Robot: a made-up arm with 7 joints.
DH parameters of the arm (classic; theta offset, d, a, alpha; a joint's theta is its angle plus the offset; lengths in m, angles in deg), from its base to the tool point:
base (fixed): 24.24 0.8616 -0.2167 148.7
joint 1: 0 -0.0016 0.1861 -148.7
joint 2: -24.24 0.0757 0.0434 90
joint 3: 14.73 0 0.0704 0
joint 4: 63.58 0 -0.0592 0
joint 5: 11.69 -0.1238 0.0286 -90
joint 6: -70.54 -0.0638 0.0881 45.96
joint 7: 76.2 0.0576 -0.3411 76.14
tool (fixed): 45.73 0.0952 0 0
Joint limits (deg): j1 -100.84..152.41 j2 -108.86..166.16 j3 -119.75..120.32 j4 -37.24..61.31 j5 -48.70..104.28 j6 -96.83..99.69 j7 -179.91..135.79
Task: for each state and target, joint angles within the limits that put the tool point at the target. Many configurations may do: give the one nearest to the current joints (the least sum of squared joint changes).
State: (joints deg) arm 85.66 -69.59 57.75 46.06 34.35 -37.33 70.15
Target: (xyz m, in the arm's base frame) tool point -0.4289 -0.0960 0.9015
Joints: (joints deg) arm 66.36 -65.98 58.20 44.62 35.55 -14.30 86.03
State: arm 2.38 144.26 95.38 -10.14 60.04 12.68 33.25
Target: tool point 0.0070 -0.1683 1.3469
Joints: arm 28.68 135.11 100.33 -6.24 66.07 -2.37 8.47
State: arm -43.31 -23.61 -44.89 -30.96 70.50 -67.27 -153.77
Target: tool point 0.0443 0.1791 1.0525
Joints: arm -45.68 -30.88 -69.23 -37.24 41.98 -80.99 -154.82
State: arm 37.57 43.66 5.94 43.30 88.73 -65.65 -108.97
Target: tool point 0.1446 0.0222 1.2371
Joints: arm 73.38 19.41 8.99 42.36 82.00 -37.28 -77.53
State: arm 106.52 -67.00 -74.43 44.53 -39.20 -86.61 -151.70
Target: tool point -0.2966 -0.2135 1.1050
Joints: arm 84.57 -65.06 -73.15 51.88 -35.85 -93.76 -154.50
